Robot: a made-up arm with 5 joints.
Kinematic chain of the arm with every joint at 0, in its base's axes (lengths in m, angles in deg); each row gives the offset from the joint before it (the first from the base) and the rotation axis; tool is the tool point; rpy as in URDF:
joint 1: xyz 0.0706 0 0.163 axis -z
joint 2: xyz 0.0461 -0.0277 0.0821 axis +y
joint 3: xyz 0.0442 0 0.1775 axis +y
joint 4: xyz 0.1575 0 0.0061 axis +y
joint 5: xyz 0.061 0.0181 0 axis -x
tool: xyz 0 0 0 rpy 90 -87.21 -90
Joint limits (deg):
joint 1: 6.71..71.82
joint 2: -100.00..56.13
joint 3: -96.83..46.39
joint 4: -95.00..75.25
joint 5: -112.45..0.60
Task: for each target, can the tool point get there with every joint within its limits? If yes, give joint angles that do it. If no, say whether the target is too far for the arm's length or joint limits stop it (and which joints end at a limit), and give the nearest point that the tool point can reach.
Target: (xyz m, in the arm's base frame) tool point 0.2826 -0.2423 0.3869
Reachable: yes | joints 47.10 12.30 11.93 -61.46 -46.72
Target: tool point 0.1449 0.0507 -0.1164
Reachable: no: joint limits stop it (at a limit: joint 1, joint 2, joint 3) | nearest point 0.2330 -0.0288 0.0967 | short by 0.244 m
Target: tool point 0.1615 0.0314 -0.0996
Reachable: no: joint limits stop it (at a limit: joint 1, joint 2, joint 3) | nearest point 0.2351 -0.0290 0.0958 | short by 0.217 m
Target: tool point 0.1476 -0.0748 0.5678
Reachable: yes | joints 39.02 -40.66 -12.51 24.23 -95.99
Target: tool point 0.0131 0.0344 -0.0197
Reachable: no: joint limits stop it (at a limit: joint 1, joint 2, joint 3) | nearest point 0.1053 -0.1363 0.1168 | short by 0.237 m
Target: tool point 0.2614 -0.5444 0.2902
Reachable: no: too far | nearest point 0.2150 -0.4120 0.2969 | short by 0.140 m
